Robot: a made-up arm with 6 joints. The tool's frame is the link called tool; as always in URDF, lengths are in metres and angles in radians. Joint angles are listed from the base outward. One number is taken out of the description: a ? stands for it. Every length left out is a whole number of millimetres.
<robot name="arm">
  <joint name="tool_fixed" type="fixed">
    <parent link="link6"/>
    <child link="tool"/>
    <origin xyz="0 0 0" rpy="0 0 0"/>
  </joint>
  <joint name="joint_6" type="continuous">
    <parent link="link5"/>
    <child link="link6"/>
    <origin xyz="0 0 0.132" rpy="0 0 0"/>
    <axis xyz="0 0 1"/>
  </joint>
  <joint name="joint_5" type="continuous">
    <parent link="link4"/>
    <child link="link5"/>
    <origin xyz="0 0 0" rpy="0 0 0"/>
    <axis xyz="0 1 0"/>
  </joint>
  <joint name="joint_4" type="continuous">
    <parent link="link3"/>
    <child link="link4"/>
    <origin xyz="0 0 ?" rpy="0 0 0"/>
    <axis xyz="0 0 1"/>
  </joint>
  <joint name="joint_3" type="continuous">
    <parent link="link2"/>
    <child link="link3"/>
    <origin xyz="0 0 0.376" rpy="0 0 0"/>
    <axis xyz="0 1 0"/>
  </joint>
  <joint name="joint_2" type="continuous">
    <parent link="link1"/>
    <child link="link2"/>
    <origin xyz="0 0.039 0" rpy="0 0 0"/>
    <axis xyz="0 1 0"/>
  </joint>
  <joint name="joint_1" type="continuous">
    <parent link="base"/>
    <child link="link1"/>
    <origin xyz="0 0 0.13" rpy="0 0 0"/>
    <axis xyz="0 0 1"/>
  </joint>
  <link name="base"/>
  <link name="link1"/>
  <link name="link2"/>
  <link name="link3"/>
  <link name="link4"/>
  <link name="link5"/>
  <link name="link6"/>
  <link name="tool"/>
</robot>
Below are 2 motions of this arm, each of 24 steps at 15 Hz.
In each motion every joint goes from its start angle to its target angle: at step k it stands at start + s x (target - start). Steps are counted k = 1, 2, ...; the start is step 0. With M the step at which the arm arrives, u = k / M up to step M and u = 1 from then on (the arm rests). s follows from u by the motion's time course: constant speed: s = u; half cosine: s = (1 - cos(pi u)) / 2; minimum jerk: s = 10 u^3 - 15 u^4 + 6 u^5.
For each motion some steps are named. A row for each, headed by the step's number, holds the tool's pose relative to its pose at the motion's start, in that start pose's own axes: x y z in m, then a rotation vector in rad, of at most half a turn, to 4 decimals.
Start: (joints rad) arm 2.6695 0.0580 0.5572 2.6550 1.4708 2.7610
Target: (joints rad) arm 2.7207 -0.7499 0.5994 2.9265 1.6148 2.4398
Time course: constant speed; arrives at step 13
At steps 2, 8, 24:
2: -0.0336 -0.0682 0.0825 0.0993 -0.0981 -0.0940
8: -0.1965 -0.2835 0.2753 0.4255 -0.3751 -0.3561
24: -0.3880 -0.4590 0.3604 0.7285 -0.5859 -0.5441

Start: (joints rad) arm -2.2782 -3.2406 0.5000 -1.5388 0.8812 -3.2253
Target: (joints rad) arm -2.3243 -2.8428 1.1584 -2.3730 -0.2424 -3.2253
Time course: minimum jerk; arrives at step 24
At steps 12, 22, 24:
12: 0.0655 -0.3686 -0.0543 0.1587 0.6648 -0.6262
22: -0.0494 -0.7083 -0.2645 0.6515 1.4599 -1.0901
24: -0.0516 -0.7109 -0.2672 0.6582 1.4684 -1.0937

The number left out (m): 0.507
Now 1 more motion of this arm.
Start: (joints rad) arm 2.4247 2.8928 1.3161 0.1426 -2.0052 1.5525
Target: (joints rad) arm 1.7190 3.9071 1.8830 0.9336 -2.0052 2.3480
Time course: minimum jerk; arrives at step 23
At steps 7, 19, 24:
7: 0.0088 -0.0024 -0.1655 0.2753 -0.1959 0.1077
19: 0.1605 0.4915 -0.6478 1.4154 -0.8780 0.3207
24: 0.1596 0.5262 -0.6514 1.4661 -0.8904 0.3167

